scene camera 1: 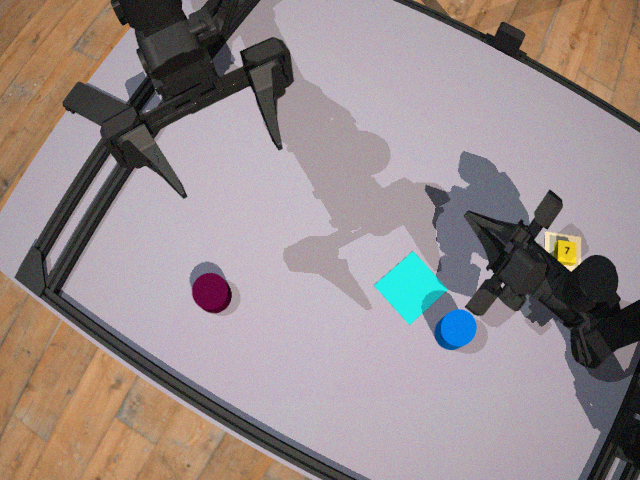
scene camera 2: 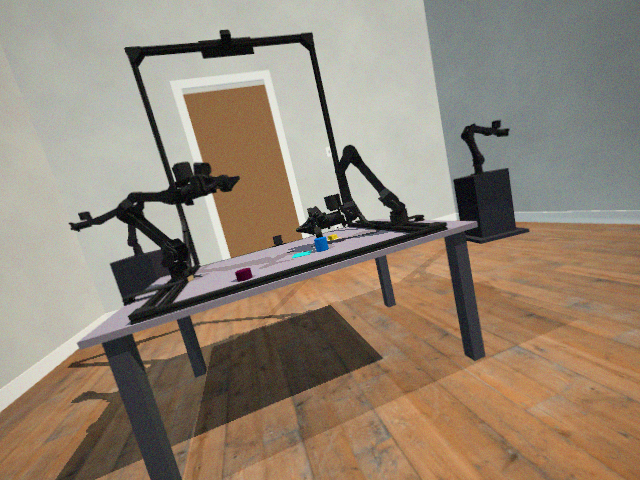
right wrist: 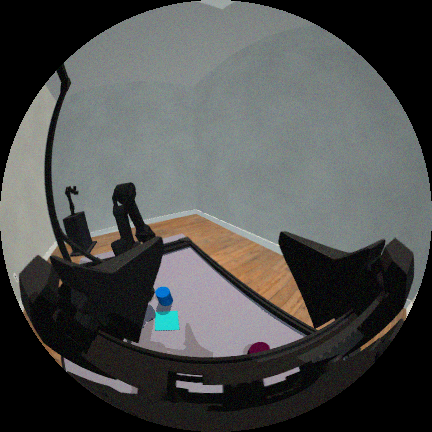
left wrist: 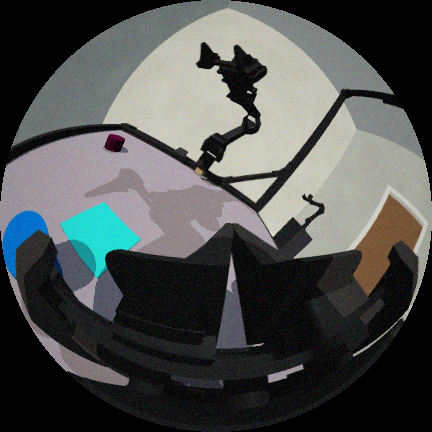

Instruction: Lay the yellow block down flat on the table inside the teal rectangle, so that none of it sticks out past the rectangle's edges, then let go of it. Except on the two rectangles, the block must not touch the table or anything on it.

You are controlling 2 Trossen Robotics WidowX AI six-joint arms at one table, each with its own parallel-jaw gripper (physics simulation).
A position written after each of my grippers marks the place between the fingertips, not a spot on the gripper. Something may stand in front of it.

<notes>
My left gripper (scene camera 1: 466,213) is shut and holds nothing. Also in view: a blue cylinder (scene camera 1: 457,328). My right gripper (scene camera 1: 232,171) is open, with nothing in its grasp. On the table rests a maroon cylinder (scene camera 1: 210,291). Further things: a teal rectangle (left wrist: 93,232).
My left gripper is seen too in the left wrist view (left wrist: 230,228). My right gripper is seen too in scene camera 2 (scene camera 2: 232,177), in the right wrist view (right wrist: 222,240) and in the left wrist view (left wrist: 217,42).
</notes>
